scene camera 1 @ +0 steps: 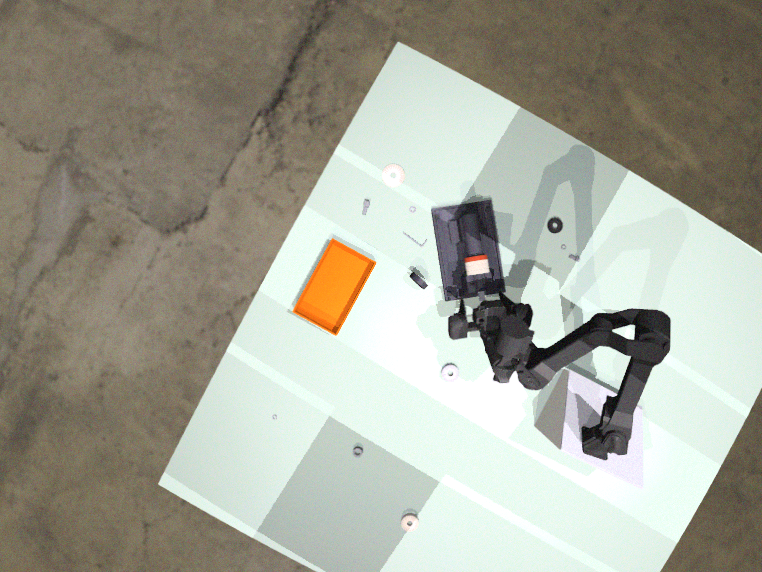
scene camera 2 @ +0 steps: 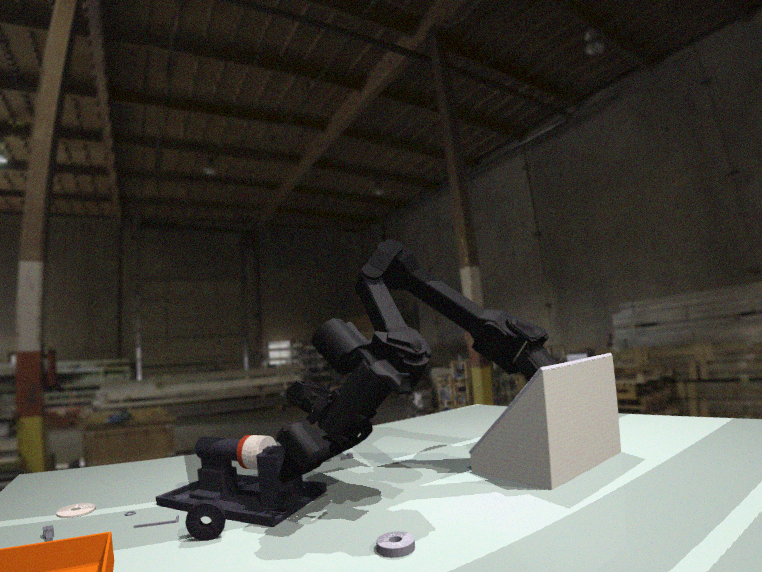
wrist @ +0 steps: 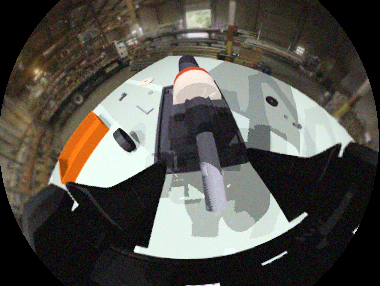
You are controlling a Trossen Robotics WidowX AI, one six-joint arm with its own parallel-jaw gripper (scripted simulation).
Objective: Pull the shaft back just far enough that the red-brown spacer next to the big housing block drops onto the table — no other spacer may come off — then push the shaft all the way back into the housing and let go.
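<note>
Scene camera 1 gives me an orange bin (scene camera 1: 341, 274), a housing block (scene camera 1: 461, 231) and my own gripper (scene camera 1: 480, 295), which is open and holds nothing. In scene camera 2 I find the gripper (scene camera 2: 298, 471) again, along with the housing block (scene camera 2: 264, 500) and a black ring (scene camera 2: 209, 508). There is a grey shaft too, but scene camera 2 misses it, hidden by the housing block. The wrist view does show the shaft (wrist: 215, 197), and in that same view I see a cream spacer (wrist: 191, 88), the block (wrist: 178, 125), the bin (wrist: 76, 153) and my gripper (wrist: 207, 158).
</note>
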